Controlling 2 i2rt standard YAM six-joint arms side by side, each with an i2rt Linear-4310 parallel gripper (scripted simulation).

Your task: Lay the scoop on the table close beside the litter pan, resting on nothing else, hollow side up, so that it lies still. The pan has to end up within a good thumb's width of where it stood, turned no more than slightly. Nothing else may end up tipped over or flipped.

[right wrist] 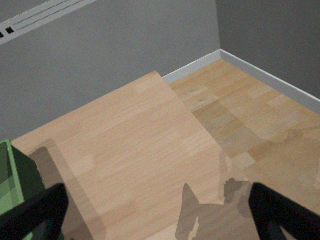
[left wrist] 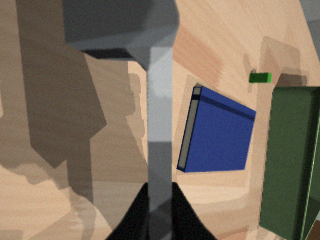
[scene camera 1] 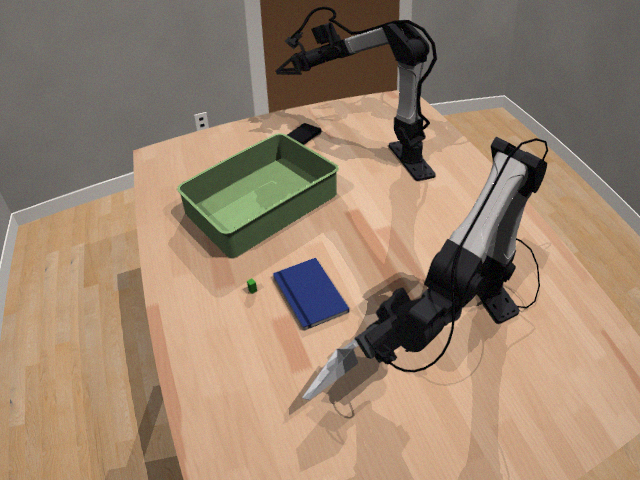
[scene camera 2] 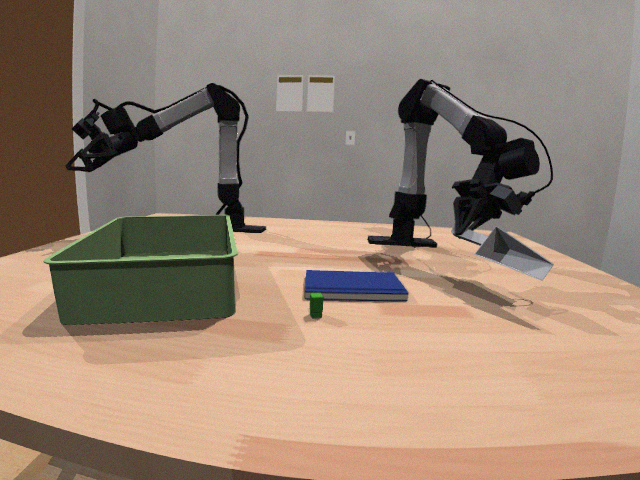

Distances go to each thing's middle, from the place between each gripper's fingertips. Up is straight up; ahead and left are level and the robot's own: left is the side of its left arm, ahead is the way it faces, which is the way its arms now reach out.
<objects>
The grey scoop (scene camera 2: 504,249) is 6 cm ahead of my right hand (scene camera 2: 73,161), 97 cm to the left of it and 13 cm below it. The rest, counted from my right hand: blue notebook (scene camera 1: 313,298) (7 cm ahead, 73 cm to the left, 22 cm below); green litter pan (scene camera 2: 166,284) (14 cm ahead, 38 cm to the left, 19 cm below).
My left gripper (scene camera 2: 459,236) is now 7 cm short of the grey scoop, 5 cm to the right of it and 1 cm above it. Also, from my left hand: blue notebook 8 cm ahead, 19 cm to the right, 9 cm below; green litter pan 15 cm ahead, 54 cm to the right, 6 cm below.
</objects>
